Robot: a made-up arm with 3 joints. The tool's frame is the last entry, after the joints.
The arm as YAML. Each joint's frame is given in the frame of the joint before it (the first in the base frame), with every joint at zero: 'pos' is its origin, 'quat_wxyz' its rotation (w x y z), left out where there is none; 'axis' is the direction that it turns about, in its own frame. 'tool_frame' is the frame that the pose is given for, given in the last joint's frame.
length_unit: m
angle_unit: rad
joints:
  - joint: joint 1
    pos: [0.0, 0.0, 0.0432]
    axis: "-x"
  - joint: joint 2
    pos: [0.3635, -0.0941, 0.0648]
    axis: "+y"
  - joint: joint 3
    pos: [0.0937, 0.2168, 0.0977]
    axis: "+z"
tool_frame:
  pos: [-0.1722, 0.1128, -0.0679]
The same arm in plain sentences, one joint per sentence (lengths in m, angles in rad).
The arm has three revolute joints in a row. What follows holds with every joint at zero, and every direction is one of the base frame's. Joint 1 sits 0.0432 m along +z from the base frame's origin and turns about -x. Joint 2 sits 0.3635 m along +x and 0.0941 m along -y and 0.0648 m along +z from joint 1 and turns about +y. Joint 3 sits 0.0937 m along +x and 0.2168 m along +y and 0.0977 m along +z from joint 2 and turns about +z. The tool frame, which is the frame that the pose is given for, sits 0.1722 m along -x and 0.1128 m along +y and 0.0679 m along -z from joint 3; its axes are parallel to the base frame's.
